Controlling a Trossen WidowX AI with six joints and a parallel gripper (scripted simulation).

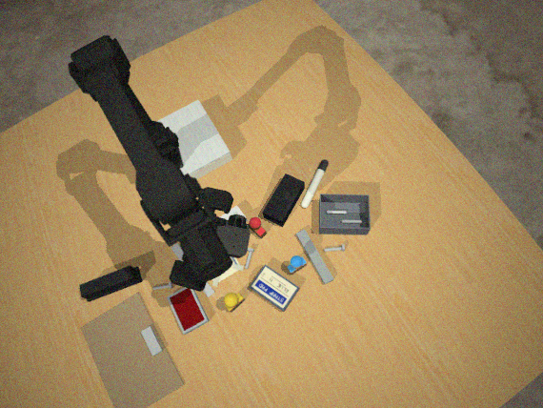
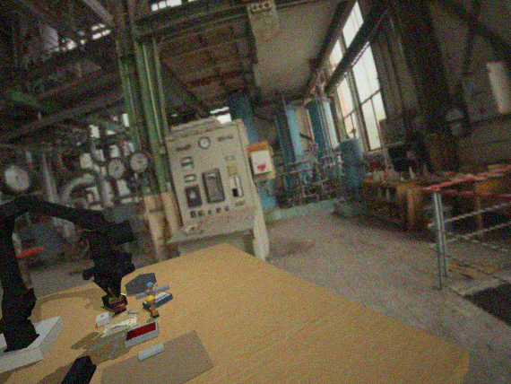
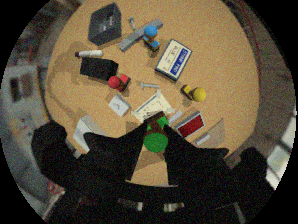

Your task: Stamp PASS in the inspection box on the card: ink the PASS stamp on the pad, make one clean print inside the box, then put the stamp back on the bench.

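My gripper tip is now 1 cm past the cream card, 1 cm to the left of it and 10 cm above it. Also, from my gripper tip: yellow stamp 10 cm ahead, 7 cm below; green-knobbed stamp right at my gripper tip; red stamp 4 cm behind, 10 cm to the left, 7 cm below.
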